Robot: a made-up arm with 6 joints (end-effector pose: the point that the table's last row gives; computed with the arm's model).
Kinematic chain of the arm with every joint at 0, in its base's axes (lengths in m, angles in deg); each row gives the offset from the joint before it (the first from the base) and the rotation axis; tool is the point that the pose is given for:
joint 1: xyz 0 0 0.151 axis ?
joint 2: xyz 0 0 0 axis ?
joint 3: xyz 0 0 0.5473 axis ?
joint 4: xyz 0 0 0 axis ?
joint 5: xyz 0.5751 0 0 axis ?
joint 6: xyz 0 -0.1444 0 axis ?
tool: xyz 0 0 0
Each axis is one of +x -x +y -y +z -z.
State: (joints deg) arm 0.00 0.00 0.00 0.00 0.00 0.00
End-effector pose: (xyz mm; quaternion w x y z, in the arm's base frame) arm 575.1 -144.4 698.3 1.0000 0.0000 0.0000 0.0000
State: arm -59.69 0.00 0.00 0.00 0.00 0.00
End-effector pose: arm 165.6 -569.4 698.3 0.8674 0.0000 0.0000 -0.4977
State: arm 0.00 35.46 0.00 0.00 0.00 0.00
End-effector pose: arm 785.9 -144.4 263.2 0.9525 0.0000 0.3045 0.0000
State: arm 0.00 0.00 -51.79 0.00 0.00 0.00
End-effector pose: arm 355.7 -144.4 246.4 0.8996 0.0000 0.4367 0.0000
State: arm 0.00 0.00 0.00 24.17 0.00 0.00
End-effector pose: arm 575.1 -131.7 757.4 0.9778 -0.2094 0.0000 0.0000
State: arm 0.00 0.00 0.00 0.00 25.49 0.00
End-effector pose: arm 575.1 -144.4 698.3 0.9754 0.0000 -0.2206 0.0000
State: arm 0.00 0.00 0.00 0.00 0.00 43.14
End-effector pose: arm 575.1 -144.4 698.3 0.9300 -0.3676 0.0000 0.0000
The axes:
joint 1: +z
joint 2: +y
joint 3: -y
joint 4: -x
joint 5: -y
joint 6: -x

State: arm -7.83 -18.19 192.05 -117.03 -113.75 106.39
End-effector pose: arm -716.7 164.8 492.4 0.4505 0.7929 0.3912 0.1236
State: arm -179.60 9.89 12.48 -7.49 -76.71 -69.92
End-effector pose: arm -670.3 138.5 697.4 0.3082 -0.5185 0.4957 0.6249
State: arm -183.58 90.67 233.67 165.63 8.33 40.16
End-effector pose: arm -75.0 -135.5 462.1 0.8978 -0.2120 -0.3633 -0.1303
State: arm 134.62 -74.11 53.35 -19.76 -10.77 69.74
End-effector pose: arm 684.9 -500.6 787.0 0.4981 0.6247 -0.5272 0.2894
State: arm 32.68 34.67 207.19 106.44 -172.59 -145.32
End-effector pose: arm -255.1 -115.1 538.7 0.5474 -0.8034 -0.1324 0.1931
